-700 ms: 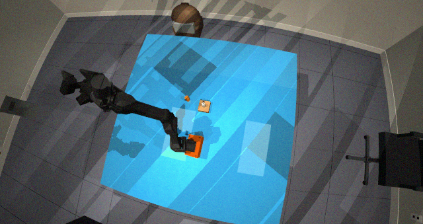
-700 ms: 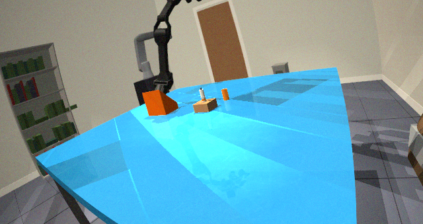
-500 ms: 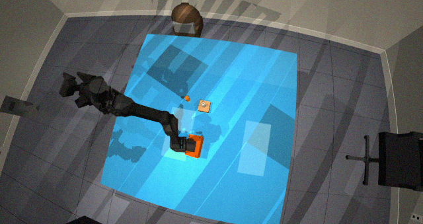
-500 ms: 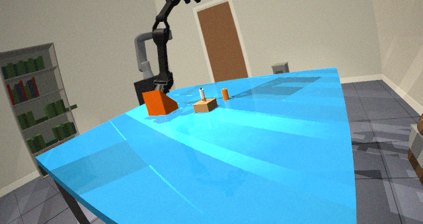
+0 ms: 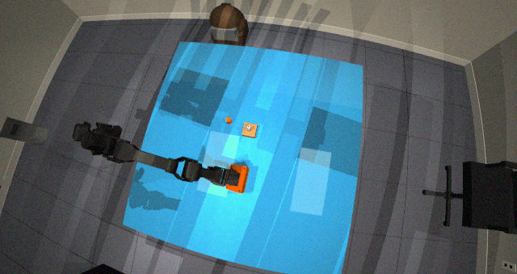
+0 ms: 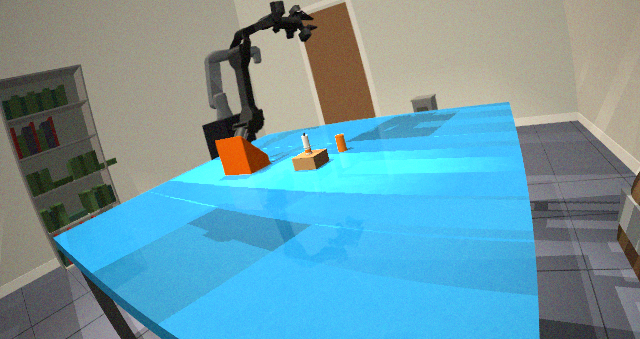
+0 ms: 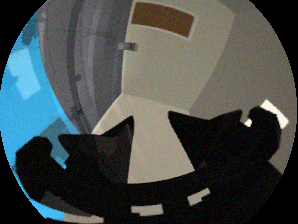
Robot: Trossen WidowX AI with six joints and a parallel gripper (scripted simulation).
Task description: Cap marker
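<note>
The orange cap is 23 cm ahead of my gripper tip, 45 cm to the right of it and 47 cm below it. The rest, counted from my gripper tip: tan holder block 20 cm ahead, 58 cm to the right, 48 cm below.
</note>
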